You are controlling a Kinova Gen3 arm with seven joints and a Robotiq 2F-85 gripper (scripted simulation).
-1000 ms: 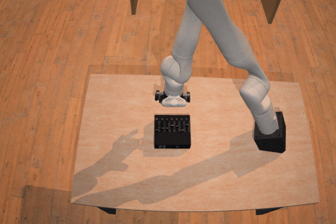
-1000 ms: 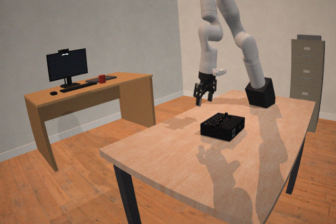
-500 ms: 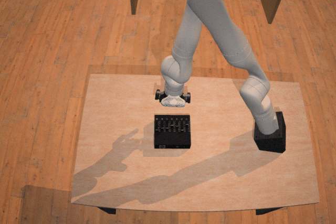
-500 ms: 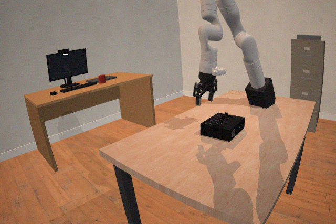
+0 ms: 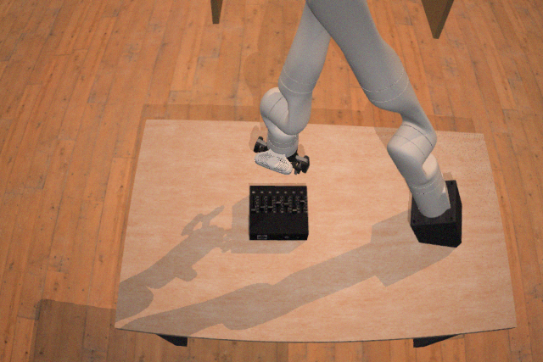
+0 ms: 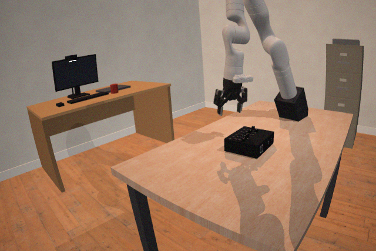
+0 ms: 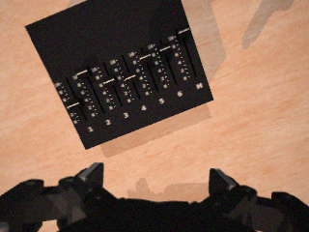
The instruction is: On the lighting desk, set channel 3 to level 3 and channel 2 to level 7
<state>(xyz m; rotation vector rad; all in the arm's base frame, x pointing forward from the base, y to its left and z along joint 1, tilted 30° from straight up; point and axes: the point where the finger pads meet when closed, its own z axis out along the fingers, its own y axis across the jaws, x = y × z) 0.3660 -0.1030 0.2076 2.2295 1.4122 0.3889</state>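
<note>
Right now my hand is 110 mm to the right of the channel 2 fader cap, 70 mm above it and 40 mm past it. The rest, counted from my hand: channel 3 fader cap (90 mm to the left, 70 mm below, 20 mm behind).
</note>
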